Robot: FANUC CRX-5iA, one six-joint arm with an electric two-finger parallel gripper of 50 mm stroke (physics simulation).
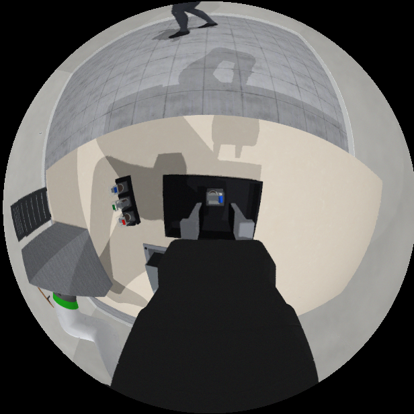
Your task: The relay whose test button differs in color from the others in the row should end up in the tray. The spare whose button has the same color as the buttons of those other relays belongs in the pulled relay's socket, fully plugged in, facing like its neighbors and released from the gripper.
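Observation:
A grey relay with a blue button [215, 197] lies inside the black tray [175, 230], toward its far side. My gripper [215, 211] is over the tray with its fingers apart and nothing between them; the relay shows just beyond the fingertips, free of them. Three spare relays stand in a black holder [132, 200] left of the tray: one with a blue button [119, 188], one with a green button [121, 204] and one with a red button [126, 219]. The relay row and the pulled relay's socket do not show.
A grey panel or box [152, 274] with a dark opening stands near the holder, partly hidden behind the black gripper body. A large grey hood-like shape [65, 260], a dark slatted object [31, 212] and a white arm-like part with a green ring [65, 301] are at the left.

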